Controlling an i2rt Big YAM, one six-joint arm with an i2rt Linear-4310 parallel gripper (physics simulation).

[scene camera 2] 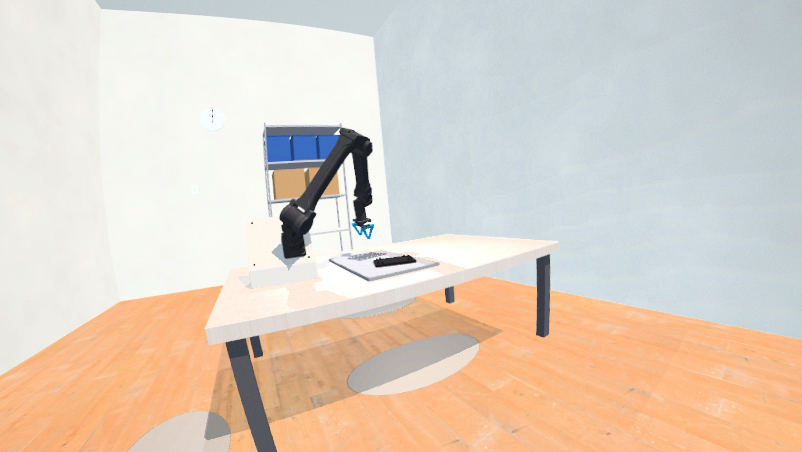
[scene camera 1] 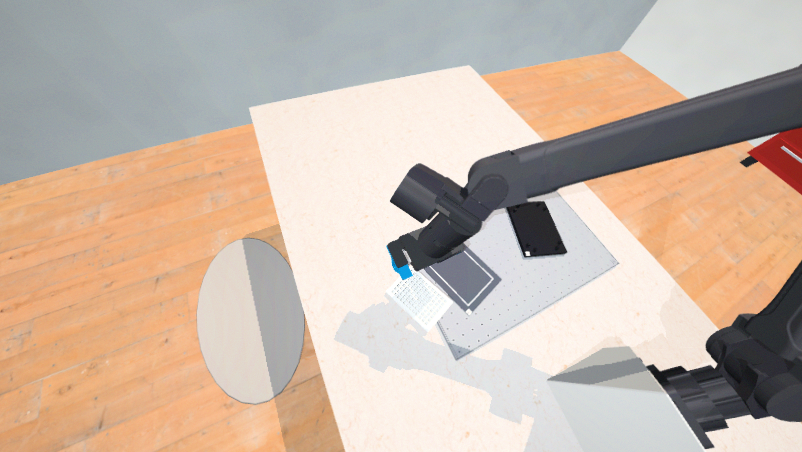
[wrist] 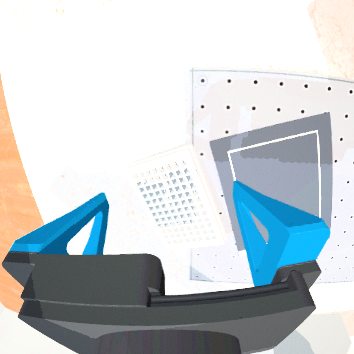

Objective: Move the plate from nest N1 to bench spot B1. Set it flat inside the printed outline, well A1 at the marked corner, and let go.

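Seen in the pictures: gripper, fingertip midpoint: (scene camera 2: 364, 237) (scene camera 1: 413, 259) (wrist: 168, 193); arm's base at its link origin: (scene camera 2: 293, 245) (scene camera 1: 669, 402).
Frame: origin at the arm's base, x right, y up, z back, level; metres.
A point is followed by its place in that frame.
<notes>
The white well plate (scene camera 1: 420, 299) @[x -0.299, y -0.120, z -0.323 m] (wrist: 182, 200) @[x -0.294, y -0.114, z -0.337 m] lies across the left edge of the perforated board (scene camera 1: 508, 308) @[x -0.114, y -0.121, z -0.232 m] (wrist: 270, 95) @[x -0.217, y -0.121, z -0.461 m], partly on the board and partly beyond it. It is beside the dark mat (scene camera 1: 461, 276) @[x -0.185, y -0.119, z -0.338 m] (wrist: 285, 175) @[x -0.183, y -0.119, z -0.380 m], outside its white printed outline (scene camera 1: 480, 291) @[x -0.158, y -0.119, z -0.290 m] (wrist: 273, 141) @[x -0.206, y -0.120, z -0.416 m]. I cannot tell whether the plate is level. A white mark (scene camera 1: 468, 311) @[x -0.207, y -0.119, z -0.260 m] sits at the mat's near corner. My gripper (scene camera 2: 365, 234) @[x -0.298, y -0.038, z -0.392 m] (wrist: 168, 193) @[x -0.298, y -0.038, z -0.392 m] is open and empty above the plate, apart from it. One blue finger (scene camera 1: 403, 271) @[x -0.345, y 0.040, z -0.353 m] shows in scene camera 1; the other is hidden there.
A black nest (scene camera 1: 536, 229) @[x 0.070, y -0.109, z -0.381 m] (scene camera 2: 394, 261) @[x 0.112, y -0.109, z -0.376 m] with a white corner mark stands on the far part of the board. The arm's pale base block (scene camera 2: 282, 275) @[x 0.061, y -0.101, z 0.060 m] stands on the table (scene camera 1: 348, 168) @[x -0.348, y -0.134, z -0.754 m] (scene camera 2: 477, 252) @[x 0.149, y -0.134, z -0.774 m]. A shelf rack (scene camera 2: 303, 163) is behind.
</notes>
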